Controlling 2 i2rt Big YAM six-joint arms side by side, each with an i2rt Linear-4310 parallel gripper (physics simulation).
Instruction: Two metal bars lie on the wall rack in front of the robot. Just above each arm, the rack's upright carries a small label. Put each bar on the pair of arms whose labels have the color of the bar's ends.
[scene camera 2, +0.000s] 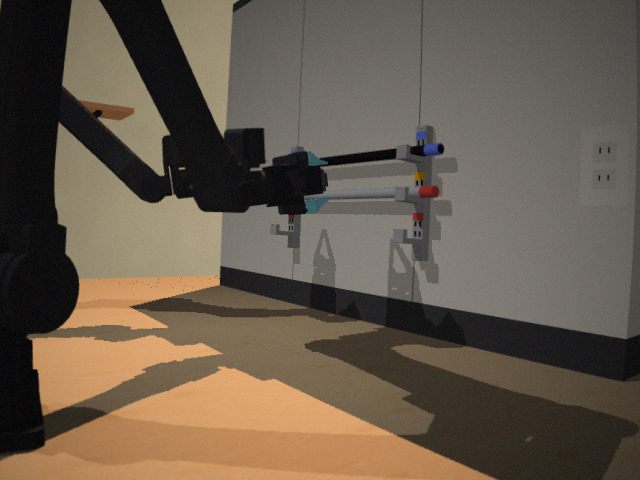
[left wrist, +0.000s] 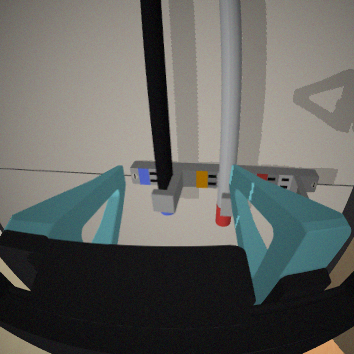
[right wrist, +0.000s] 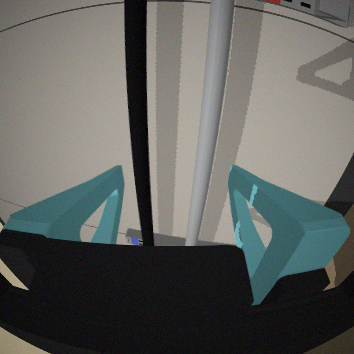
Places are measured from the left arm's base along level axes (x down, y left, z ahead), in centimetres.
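Where they show: left gripper, fingertip midpoint: (left wrist: 176, 173); right gripper, fingertip midpoint: (right wrist: 175, 173).
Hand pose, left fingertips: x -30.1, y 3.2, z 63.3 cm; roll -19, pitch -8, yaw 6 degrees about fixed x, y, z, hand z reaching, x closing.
Observation:
Things, the pixels of their top centre, and the offset from my left fingertips. "*": a spot on its surface instead.
- black bar at its top centre: (right wrist: 132, 157) (scene camera 2: 346, 154) dy -6.6, dx -5.0, dz +15.6 cm
- silver bar at its top centre: (left wrist: 218, 6) (right wrist: 193, 172) (scene camera 2: 341, 189) dy -5.5, dx +2.5, dz +15.2 cm
- rack's right upright at a spot on its surface: (scene camera 2: 424, 248) * dy -25.7, dx +13.7, dz +25.2 cm
- left upright at a spot on its surface: (left wrist: 312, 175) (scene camera 2: 293, 243) * dy +12.1, dx +15.0, dz +9.2 cm
- outlet plate at its top centre: (scene camera 2: 605, 125) dy -54.8, dx -5.6, dz +38.3 cm
The black bar (scene camera 2: 364, 156) (left wrist: 156, 90) (right wrist: 136, 100) with blue ends lies on the top arms, under blue labels (scene camera 2: 421, 135) (left wrist: 144, 176). The silver bar (scene camera 2: 364, 194) (left wrist: 230, 90) (right wrist: 210, 100) with red ends lies on the middle arms, under orange labels (scene camera 2: 419, 176) (left wrist: 202, 179). The lowest arms, under red labels (scene camera 2: 417, 216), hold no bar. My left gripper (left wrist: 176, 173) is open in front of the bars near the left upright; its right fingertip overlaps the silver bar in view. My right gripper (right wrist: 175, 173) (scene camera 2: 324, 180) is open, with both bars between its fingertips in view.
The rack's right upright (scene camera 2: 424, 248) and left upright (scene camera 2: 293, 239) (left wrist: 312, 175) stand against the grey wall (scene camera 2: 516, 232). A dark baseboard (scene camera 2: 516, 325) runs along its foot. An outlet plate (scene camera 2: 603, 191) is at the right, and a wooden shelf (scene camera 2: 116, 111) is at the back left.

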